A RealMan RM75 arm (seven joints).
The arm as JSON. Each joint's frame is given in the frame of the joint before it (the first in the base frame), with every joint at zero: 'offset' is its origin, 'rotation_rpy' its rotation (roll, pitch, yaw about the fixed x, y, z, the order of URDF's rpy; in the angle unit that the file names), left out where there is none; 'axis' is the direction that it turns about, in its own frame. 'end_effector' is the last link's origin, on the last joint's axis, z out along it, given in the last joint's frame.
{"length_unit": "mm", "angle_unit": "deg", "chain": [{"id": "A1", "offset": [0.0, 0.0, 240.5], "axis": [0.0, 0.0, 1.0]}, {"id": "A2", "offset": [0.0, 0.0, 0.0], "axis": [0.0, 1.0, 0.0]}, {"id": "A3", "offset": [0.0, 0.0, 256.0], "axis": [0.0, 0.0, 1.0]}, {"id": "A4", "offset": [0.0, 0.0, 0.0], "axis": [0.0, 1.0, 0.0]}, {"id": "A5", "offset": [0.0, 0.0, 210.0], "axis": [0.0, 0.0, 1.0]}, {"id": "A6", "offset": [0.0, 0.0, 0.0], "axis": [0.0, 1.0, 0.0]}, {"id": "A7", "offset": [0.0, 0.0, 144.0], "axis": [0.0, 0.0, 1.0]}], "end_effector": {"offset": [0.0, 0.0, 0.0]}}
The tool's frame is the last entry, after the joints.
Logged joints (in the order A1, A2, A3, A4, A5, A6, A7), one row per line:
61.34, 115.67, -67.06, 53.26, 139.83, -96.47, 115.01
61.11, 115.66, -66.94, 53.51, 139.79, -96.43, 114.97
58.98, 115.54, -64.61, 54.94, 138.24, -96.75, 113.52
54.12, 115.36, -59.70, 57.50, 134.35, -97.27, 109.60
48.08, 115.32, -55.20, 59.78, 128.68, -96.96, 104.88
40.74, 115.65, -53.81, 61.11, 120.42, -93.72, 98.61
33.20, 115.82, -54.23, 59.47, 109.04, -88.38, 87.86
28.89, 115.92, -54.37, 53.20, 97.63, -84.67, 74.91
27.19, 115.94, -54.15, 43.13, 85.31, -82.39, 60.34
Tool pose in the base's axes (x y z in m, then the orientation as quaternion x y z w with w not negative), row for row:
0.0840, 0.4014, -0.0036, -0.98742, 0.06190, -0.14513, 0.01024
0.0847, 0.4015, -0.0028, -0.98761, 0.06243, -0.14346, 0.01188
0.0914, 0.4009, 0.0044, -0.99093, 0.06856, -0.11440, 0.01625
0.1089, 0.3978, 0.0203, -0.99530, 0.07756, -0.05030, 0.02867
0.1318, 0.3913, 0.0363, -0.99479, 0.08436, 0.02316, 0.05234
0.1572, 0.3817, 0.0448, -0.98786, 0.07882, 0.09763, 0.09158
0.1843, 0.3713, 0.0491, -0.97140, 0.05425, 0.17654, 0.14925
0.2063, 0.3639, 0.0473, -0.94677, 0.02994, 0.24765, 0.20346
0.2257, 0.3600, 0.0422, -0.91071, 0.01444, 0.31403, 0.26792
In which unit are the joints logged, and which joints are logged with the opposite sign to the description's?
The joints are logged in degrees. Opposite sign: A4, A5.
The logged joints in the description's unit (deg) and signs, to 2 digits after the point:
61.34, 115.67, -67.06, -53.26, -139.83, -96.47, 115.01
61.11, 115.66, -66.94, -53.51, -139.79, -96.43, 114.97
58.98, 115.54, -64.61, -54.94, -138.24, -96.75, 113.52
54.12, 115.36, -59.70, -57.50, -134.35, -97.27, 109.60
48.08, 115.32, -55.20, -59.78, -128.68, -96.96, 104.88
40.74, 115.65, -53.81, -61.11, -120.42, -93.72, 98.61
33.20, 115.82, -54.23, -59.47, -109.04, -88.38, 87.86
28.89, 115.92, -54.37, -53.20, -97.63, -84.67, 74.91
27.19, 115.94, -54.15, -43.13, -85.31, -82.39, 60.34

